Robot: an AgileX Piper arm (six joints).
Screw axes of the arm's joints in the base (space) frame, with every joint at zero. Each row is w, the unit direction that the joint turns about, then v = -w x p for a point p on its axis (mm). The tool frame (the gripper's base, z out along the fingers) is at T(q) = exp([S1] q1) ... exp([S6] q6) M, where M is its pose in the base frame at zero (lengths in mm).
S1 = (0, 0, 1, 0, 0, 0)
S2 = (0, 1, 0, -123, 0, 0)
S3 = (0, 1, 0, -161.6, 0, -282.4)
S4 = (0.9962, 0, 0.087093, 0, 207.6, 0)
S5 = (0, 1, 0, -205.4, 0, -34.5)
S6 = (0.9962, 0, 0.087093, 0, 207.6, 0)
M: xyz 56.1 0 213.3 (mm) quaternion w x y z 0.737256 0 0.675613 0
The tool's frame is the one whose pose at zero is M.
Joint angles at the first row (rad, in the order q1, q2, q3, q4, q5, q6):
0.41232 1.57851 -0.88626 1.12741 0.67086 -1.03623
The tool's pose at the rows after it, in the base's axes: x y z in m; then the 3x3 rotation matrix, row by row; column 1 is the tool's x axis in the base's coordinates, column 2 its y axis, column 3 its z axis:
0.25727, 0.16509, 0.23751; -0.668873, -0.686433, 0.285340; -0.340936, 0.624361, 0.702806; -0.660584, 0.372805, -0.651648
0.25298, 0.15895, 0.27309; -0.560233, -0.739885, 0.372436; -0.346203, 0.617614, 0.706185; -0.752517, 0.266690, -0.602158
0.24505, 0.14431, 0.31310; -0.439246, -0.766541, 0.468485; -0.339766, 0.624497, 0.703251; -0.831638, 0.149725, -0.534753
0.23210, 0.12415, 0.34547; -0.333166, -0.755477, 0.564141; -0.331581, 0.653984, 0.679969; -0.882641, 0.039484, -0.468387
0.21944, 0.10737, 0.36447; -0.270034, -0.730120, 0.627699; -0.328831, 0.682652, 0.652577; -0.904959, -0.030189, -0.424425
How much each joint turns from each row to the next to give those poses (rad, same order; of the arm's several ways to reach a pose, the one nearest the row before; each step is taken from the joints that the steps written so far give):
0.00000 -0.05190 -0.01304 -0.04245 -0.02879 -0.00391
-0.00424 -0.09133 -0.03703 -0.05842 -0.01730 -0.00006
-0.03022 -0.10547 -0.04007 -0.06164 0.00001 0.00007
-0.04594 -0.10741 -0.01735 -0.05551 -0.00398 -0.00004
-0.04432 -0.08042 -0.00198 -0.03876 0.00465 0.00378

